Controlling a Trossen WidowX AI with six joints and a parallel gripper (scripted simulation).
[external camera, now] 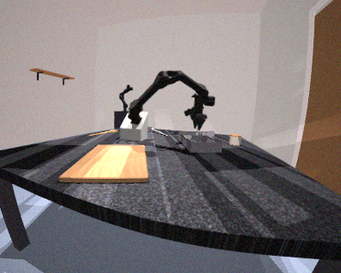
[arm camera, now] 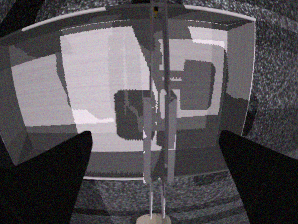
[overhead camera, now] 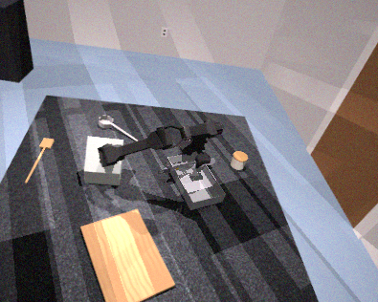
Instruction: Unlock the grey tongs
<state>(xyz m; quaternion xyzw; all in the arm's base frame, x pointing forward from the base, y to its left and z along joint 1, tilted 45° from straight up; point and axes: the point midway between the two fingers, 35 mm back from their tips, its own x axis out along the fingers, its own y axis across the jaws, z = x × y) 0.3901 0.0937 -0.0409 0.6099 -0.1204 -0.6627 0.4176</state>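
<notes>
The roasting tin lies 2 cm ahead of my gripper tip, 5 cm to the right of it and 7 cm below it. Also, from my gripper tip: small cup: 26 cm ahead, 14 cm to the left, 6 cm below; then wooden board: 24 cm behind, 48 cm to the right, 9 cm below.
</notes>
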